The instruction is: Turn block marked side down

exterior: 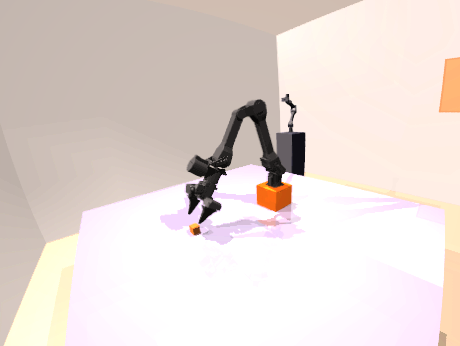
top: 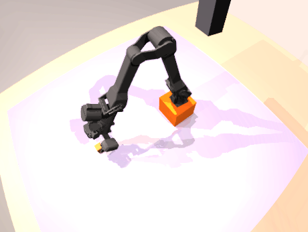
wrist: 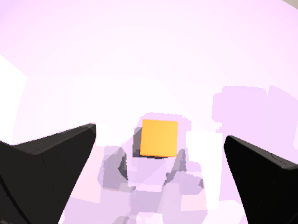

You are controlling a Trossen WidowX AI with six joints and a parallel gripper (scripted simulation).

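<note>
Right now my gripper tip is 4 cm above the orange block.
</note>
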